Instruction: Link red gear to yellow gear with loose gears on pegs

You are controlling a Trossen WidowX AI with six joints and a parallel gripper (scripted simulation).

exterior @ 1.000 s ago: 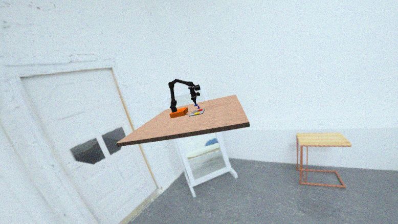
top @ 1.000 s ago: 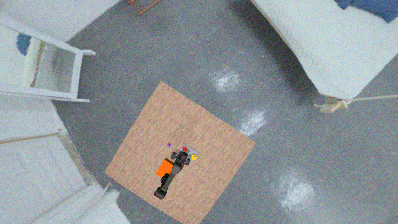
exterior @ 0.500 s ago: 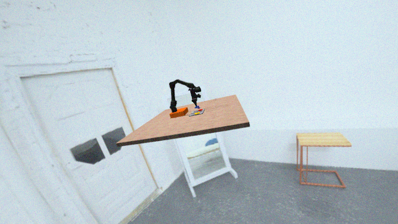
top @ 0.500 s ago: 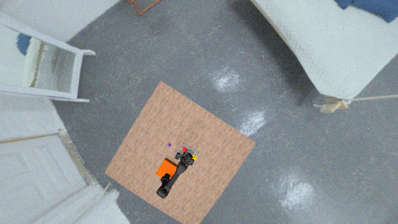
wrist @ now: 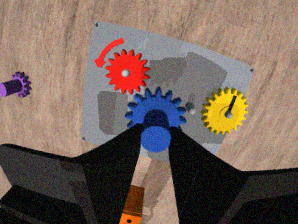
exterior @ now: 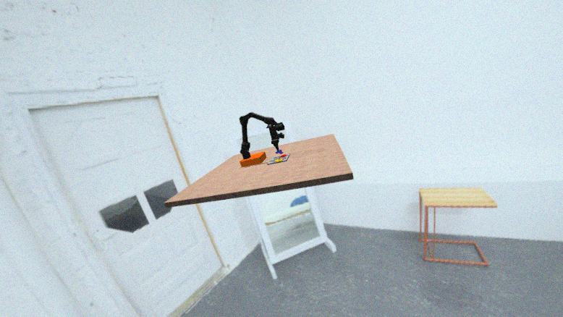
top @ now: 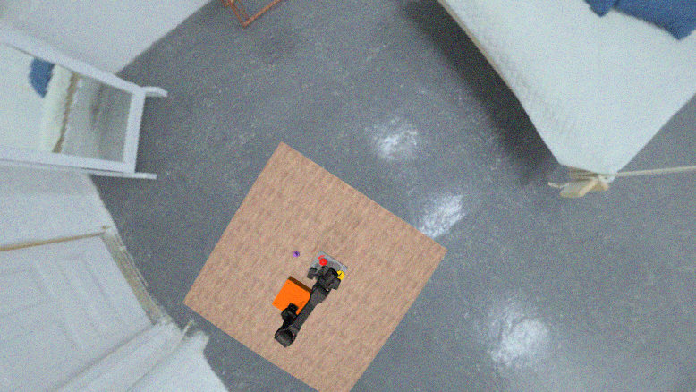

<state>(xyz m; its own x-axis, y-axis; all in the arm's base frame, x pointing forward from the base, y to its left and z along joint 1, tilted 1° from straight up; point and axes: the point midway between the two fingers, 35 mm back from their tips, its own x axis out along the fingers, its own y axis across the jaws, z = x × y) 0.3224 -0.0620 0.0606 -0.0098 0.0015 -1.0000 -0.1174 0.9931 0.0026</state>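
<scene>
The purple gear is 20 mm behind my gripper tip, 220 mm to the left of it and 70 mm below it. The rest, counted from my gripper tip: yellow gear (90 mm to the right, 70 mm below); then red arrow (50 mm ahead, 70 mm to the left, 80 mm below); then blue gear (10 mm below).
</scene>
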